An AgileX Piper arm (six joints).
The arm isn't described. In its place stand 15 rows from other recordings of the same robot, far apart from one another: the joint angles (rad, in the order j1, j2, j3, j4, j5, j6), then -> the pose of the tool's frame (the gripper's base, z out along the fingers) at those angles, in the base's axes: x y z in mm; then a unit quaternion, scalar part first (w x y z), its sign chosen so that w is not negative.
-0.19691, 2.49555, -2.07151, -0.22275, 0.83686, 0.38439 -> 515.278, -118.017, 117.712, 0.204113, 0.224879, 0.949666, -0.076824
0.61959, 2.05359, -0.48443, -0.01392, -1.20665, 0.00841 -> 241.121, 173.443, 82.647, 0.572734, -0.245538, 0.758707, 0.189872
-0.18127, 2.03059, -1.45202, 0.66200, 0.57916, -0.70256 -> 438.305, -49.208, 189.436, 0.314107, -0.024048, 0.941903, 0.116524
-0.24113, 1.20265, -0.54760, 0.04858, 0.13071, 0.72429 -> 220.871, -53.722, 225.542, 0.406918, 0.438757, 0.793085, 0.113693
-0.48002, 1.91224, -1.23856, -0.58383, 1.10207, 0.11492 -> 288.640, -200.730, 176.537, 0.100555, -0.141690, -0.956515, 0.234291
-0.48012, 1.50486, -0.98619, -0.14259, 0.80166, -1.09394 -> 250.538, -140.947, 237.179, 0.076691, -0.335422, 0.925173, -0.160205
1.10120, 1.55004, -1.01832, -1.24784, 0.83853, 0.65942 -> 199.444, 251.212, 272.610, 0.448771, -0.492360, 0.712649, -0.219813
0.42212, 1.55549, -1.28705, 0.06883, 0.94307, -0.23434 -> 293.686, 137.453, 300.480, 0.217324, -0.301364, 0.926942, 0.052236
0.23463, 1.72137, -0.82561, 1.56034, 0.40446, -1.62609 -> 309.807, 110.871, 169.462, 0.345416, -0.210041, 0.888690, 0.216336
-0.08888, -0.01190, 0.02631, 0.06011, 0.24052, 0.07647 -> 55.263, -3.617, 183.263, 0.645238, 0.080664, 0.759440, 0.020301
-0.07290, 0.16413, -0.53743, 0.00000, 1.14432, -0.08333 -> 13.068, -0.954, 280.878, 0.427786, -0.004710, 0.903247, -0.033485
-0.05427, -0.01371, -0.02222, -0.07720, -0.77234, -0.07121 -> 20.394, 3.797, 281.195, 0.939898, -0.037368, 0.330730, -0.076240
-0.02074, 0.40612, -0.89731, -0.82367, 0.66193, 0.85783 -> 33.794, -41.744, 432.942, 0.727288, 0.227259, 0.638441, -0.108623
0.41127, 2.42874, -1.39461, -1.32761, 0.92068, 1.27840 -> 414.219, 103.957, 32.910, 0.244196, -0.073243, 0.892330, -0.372494
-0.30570, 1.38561, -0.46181, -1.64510, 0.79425, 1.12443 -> 187.060, -126.917, 192.149, 0.183118, 0.046401, 0.860372, -0.473365
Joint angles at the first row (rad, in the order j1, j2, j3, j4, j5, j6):
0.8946 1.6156 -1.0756 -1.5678 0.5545 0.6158
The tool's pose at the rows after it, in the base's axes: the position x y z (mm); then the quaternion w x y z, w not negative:
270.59, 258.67, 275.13, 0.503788, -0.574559, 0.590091, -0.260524
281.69, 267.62, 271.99, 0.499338, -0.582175, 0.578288, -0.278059
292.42, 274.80, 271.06, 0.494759, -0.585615, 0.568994, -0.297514
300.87, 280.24, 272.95, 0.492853, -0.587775, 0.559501, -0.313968
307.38, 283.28, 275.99, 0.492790, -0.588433, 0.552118, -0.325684
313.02, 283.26, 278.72, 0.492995, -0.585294, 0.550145, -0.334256
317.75, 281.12, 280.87, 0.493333, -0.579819, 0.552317, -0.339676
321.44, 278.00, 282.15, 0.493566, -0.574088, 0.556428, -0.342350
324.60, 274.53, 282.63, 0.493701, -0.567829, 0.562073, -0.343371
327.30, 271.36, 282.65, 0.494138, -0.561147, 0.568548, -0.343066
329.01, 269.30, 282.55, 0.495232, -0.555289, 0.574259, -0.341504
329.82, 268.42, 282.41, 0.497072, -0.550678, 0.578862, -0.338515
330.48, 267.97, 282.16, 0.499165, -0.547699, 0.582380, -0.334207
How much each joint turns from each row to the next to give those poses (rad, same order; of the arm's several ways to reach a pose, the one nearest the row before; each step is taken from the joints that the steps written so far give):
-0.0039 0.0559 -0.0450 -0.0542 -0.0018 0.0032
-0.0058 0.0524 -0.0516 -0.0159 0.0108 -0.0308
-0.0059 0.0456 -0.0536 -0.0037 0.0184 -0.0399
-0.0049 0.0322 -0.0472 -0.0014 0.0139 -0.0398
-0.0061 0.0200 -0.0360 -0.0013 0.0068 -0.0308
-0.0093 0.0115 -0.0237 -0.0011 0.0059 -0.0160
-0.0110 0.0052 -0.0137 -0.0006 0.0044 -0.0041
-0.0112 0.0013 -0.0056 -0.0004 0.0018 0.0034
-0.0109 0.0002 -0.0016 -0.0004 0.0013 0.0090
-0.0095 0.0002 -0.0004 -0.0001 0.0012 0.0128
-0.0062 0.0003 0.0001 0.0000 0.0009 0.0139
-0.0029 0.0003 0.0000 0.0000 -0.0007 0.0140
-0.0028 0.0003 -0.0001 0.0000 -0.0049 0.0124

